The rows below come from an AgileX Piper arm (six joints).
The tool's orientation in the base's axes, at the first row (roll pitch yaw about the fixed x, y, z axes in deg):
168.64 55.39 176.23
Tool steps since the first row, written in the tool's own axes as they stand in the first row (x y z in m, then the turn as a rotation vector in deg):
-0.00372 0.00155 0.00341 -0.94 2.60 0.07
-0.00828 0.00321 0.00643 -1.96 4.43 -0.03
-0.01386 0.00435 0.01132 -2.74 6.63 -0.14
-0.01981 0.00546 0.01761 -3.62 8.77 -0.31
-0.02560 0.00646 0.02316 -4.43 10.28 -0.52
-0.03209 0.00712 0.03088 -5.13 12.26 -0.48
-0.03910 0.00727 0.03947 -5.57 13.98 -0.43
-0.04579 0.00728 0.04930 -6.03 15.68 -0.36
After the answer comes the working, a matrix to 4 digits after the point.
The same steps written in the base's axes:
0.00475 0.00188 0.00134 0.34 2.55 1.03
0.00964 0.00379 0.00359 0.66 4.30 2.13
0.01669 0.00541 0.00559 0.79 6.43 3.07
0.02510 0.00719 0.00711 0.94 8.49 4.13
0.03283 0.00876 0.00890 1.09 9.93 5.09
0.04276 0.01027 0.01001 1.32 11.86 5.86
0.05374 0.01139 0.01101 1.44 13.56 6.39
0.06558 0.01256 0.01105 1.60 15.23 6.92

The tool's axes in the first row as the columns of a matrix, in the base's axes (rounded; the answer above uses it unrounded):
-0.5668 -0.0973 0.8181
0.0373 0.9889 0.1435
-0.8230 0.1119 -0.5569

